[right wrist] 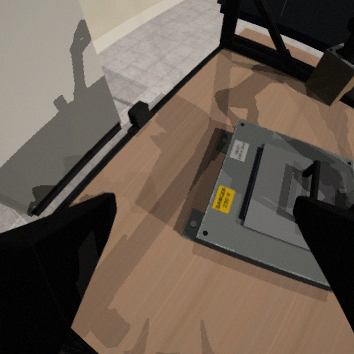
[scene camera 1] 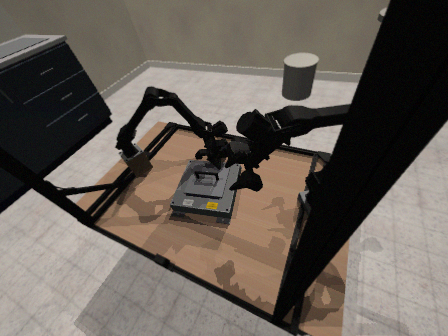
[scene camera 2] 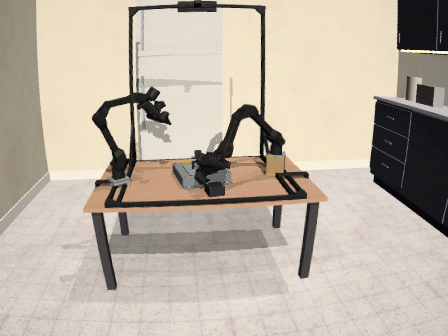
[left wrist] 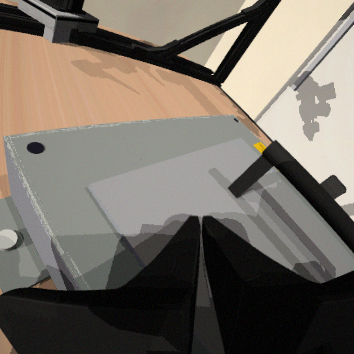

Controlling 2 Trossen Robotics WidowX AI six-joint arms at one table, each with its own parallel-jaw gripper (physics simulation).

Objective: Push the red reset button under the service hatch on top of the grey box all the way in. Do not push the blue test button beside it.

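Observation:
The grey box [scene camera 1: 200, 204] [scene camera 2: 184, 178] [left wrist: 125, 150] [right wrist: 226, 231] lies on the table. Its hatch [scene camera 1: 192, 189] [left wrist: 145, 185] [right wrist: 265, 200] lies over the top and carries a black bar handle [scene camera 1: 214, 176] [left wrist: 310, 181] [right wrist: 315, 180]. A dark strip shows along the hatch's label-side edge in the right wrist view; I cannot tell whether that edge is raised. No red or blue button shows. My left gripper [left wrist: 199, 223] is shut and empty, its tips low over the hatch beside the handle; contact is unclear. My right gripper [scene camera 1: 230, 177] [scene camera 2: 169, 122] [right wrist: 206, 203] is open and empty, high above the table.
A yellow label [scene camera 1: 212, 205] [right wrist: 223, 199] and a white label [scene camera 1: 188, 202] [right wrist: 239, 150] are on the box. A black frame [scene camera 2: 200, 202] runs around the table [scene camera 2: 150, 192]. A small black block [scene camera 2: 215, 189] is at the frame's near side in scene camera 2.

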